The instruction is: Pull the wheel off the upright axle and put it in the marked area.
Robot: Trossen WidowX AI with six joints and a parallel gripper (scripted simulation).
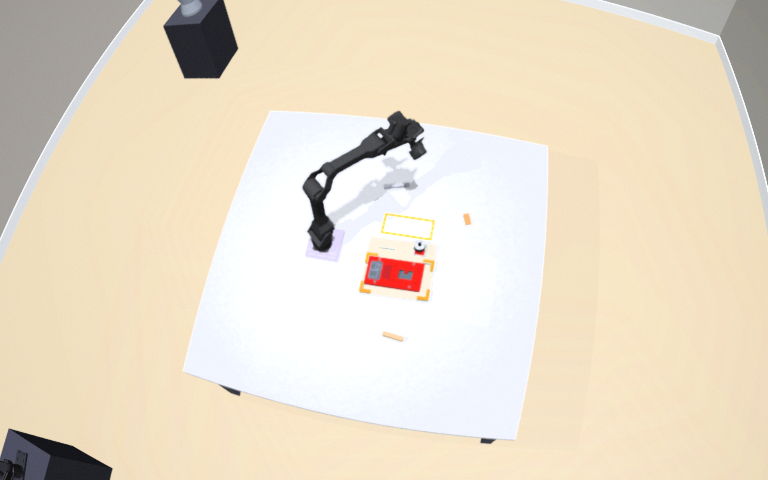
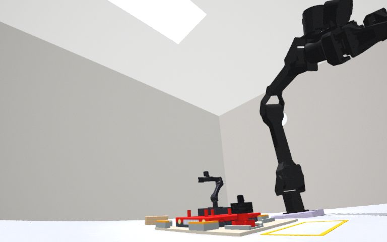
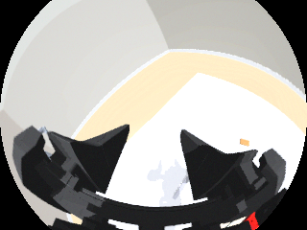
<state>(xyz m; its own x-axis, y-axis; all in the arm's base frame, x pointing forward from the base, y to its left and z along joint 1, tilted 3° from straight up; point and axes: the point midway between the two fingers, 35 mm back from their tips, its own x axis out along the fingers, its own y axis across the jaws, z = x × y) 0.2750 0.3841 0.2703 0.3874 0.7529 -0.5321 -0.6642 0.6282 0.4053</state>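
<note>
Now: gripper tip 34 cm to the left of the dark wheel, 24 cm above it and 7 cm short of it. From my gripper tip the other things lie so: tan block 69 cm to the right, 27 cm below, 5 cm ahead; small orange block 28 cm below, 22 cm ahead, 18 cm to the right; grey bar 27 cm below, 9 cm to the right, 8 cm behind.
</note>
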